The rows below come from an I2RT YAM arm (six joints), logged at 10 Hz.
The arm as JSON. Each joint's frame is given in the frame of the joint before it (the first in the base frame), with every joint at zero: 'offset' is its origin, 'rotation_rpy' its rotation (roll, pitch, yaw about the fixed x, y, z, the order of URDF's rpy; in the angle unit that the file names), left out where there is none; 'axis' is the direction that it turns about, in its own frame. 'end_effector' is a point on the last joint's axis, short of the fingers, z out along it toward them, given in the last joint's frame.
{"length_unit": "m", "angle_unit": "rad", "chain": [
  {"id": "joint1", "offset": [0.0, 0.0, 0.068], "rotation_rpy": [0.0, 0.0, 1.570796], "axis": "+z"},
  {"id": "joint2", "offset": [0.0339, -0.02, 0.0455], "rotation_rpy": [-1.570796, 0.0, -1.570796], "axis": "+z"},
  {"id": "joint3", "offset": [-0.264, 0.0, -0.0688], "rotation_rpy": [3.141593, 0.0, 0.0], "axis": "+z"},
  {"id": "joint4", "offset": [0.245, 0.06, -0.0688], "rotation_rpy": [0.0, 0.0, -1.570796], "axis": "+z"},
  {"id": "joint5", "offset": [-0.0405, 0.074, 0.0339], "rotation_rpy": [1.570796, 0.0, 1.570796], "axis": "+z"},
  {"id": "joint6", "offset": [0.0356, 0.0, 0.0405], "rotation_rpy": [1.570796, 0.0, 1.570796], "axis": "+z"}
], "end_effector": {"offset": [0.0, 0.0, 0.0], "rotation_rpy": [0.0, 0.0, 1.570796]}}
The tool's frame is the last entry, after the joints.
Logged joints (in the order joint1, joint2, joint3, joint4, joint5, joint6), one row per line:
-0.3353, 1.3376, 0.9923, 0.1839, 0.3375, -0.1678
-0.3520, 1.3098, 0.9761, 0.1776, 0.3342, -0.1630
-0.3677, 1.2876, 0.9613, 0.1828, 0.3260, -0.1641
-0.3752, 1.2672, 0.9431, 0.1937, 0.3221, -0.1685
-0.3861, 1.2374, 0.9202, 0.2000, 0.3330, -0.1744
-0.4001, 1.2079, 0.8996, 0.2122, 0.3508, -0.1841
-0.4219, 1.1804, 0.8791, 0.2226, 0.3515, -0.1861
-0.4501, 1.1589, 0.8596, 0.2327, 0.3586, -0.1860
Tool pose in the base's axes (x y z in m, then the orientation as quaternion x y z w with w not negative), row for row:
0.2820, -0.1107, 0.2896, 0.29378, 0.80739, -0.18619, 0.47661
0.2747, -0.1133, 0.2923, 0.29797, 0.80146, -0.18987, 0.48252
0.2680, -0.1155, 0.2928, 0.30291, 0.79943, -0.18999, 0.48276
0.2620, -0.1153, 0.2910, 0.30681, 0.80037, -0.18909, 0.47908
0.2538, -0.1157, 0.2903, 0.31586, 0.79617, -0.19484, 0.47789
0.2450, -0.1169, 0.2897, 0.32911, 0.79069, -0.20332, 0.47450
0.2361, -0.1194, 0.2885, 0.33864, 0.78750, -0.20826, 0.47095
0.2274, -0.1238, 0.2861, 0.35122, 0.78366, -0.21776, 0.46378
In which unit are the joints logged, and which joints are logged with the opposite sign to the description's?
The joints are logged in radians. Opposite sign: joint4, joint6.
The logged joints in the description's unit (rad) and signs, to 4 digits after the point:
-0.3353, 1.3376, 0.9923, -0.1839, 0.3375, 0.1678
-0.3520, 1.3098, 0.9761, -0.1776, 0.3342, 0.1630
-0.3677, 1.2876, 0.9613, -0.1828, 0.3260, 0.1641
-0.3752, 1.2672, 0.9431, -0.1937, 0.3221, 0.1685
-0.3861, 1.2374, 0.9202, -0.2000, 0.3330, 0.1744
-0.4001, 1.2079, 0.8996, -0.2122, 0.3508, 0.1841
-0.4219, 1.1804, 0.8791, -0.2226, 0.3515, 0.1861
-0.4501, 1.1589, 0.8596, -0.2327, 0.3586, 0.1860

